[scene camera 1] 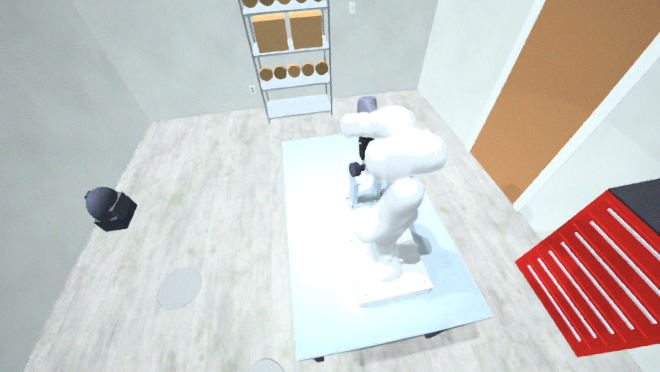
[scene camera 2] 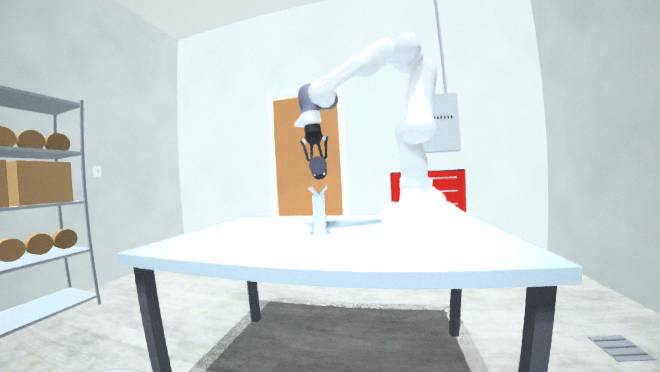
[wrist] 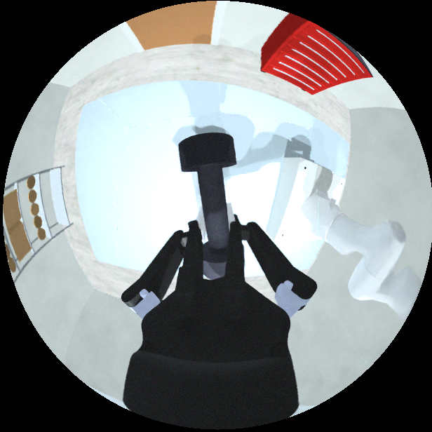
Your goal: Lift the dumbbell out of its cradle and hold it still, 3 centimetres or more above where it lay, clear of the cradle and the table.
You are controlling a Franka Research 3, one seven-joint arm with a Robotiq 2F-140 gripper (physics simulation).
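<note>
The dark dumbbell [scene camera 1: 356,169] [scene camera 2: 318,166] [wrist: 212,192] hangs in the gripper above its pale cradle [scene camera 1: 353,192] [scene camera 2: 319,212]. In scene camera 2 a small gap shows between the dumbbell's near head and the V-shaped top of the cradle. My gripper [scene camera 2: 318,156] [wrist: 216,211] points down and is shut on the dumbbell's handle, with a finger on each side of it. In the wrist view one large head is at the far end of the handle, and the other head is partly hidden by the gripper. I cannot tell exactly how level the dumbbell is.
The cradle stands on the pale table [scene camera 1: 320,300] [scene camera 2: 350,278] [wrist: 100,150], near the arm's white base plate [scene camera 1: 395,290]. A shelf rack [scene camera 1: 330,100] [scene camera 2: 86,200] stands beyond the table. A red cabinet [scene camera 1: 595,280] [scene camera 2: 459,175] [wrist: 275,47] stands off to another side.
</note>
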